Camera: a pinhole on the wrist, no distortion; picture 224 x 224 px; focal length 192.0 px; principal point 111.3 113.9 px. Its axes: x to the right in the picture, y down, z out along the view. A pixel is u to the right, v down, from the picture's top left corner.
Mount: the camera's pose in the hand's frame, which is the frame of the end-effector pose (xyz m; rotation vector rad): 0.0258 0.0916 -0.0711 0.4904 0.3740 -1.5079
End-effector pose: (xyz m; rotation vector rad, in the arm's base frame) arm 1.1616 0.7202 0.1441 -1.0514 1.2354 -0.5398
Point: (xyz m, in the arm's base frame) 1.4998 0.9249 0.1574
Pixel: 32 85
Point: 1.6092 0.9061 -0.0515
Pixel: outside the picture
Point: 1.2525 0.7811 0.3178
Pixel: 182 30
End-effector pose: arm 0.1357 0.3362 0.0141 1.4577 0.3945 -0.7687
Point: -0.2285 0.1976 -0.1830
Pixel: 217 74
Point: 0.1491 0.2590 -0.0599
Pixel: 157 179
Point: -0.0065 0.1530 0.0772
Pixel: 85 51
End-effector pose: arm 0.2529 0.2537 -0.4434 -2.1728 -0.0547 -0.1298
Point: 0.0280 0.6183 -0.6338
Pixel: 67 22
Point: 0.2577 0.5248 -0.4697
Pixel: 125 113
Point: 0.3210 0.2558 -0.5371
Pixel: 13 183
